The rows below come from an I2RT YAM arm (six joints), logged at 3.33 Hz.
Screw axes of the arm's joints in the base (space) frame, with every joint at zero. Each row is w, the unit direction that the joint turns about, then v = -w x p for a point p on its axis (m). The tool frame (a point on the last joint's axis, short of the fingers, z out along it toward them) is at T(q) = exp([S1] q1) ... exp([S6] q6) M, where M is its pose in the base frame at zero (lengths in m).
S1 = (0, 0, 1, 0.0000, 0.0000, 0.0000)
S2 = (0, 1, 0, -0.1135, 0.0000, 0.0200)
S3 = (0, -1, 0, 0.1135, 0.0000, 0.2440)
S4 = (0, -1, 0, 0.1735, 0.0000, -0.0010)
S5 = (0, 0, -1, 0.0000, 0.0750, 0.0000)
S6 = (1, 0, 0, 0.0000, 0.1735, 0.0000)
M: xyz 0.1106 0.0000 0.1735 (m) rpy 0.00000 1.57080 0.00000 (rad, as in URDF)
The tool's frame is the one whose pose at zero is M.
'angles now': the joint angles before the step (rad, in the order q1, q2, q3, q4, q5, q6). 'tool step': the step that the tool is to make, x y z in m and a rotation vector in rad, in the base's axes. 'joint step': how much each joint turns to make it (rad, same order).
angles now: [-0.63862 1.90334 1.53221 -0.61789 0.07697 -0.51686]
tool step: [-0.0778 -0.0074 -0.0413 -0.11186 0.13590 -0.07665]
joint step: [-0.13374 -0.15730 -0.36759 0.19850 0.11461 -0.14315]
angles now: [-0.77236 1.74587 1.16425 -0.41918 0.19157 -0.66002]
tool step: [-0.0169 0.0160 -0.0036 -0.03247 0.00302 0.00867]
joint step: [0.00075 -0.08560 -0.12013 0.05919 0.01684 -0.02099]
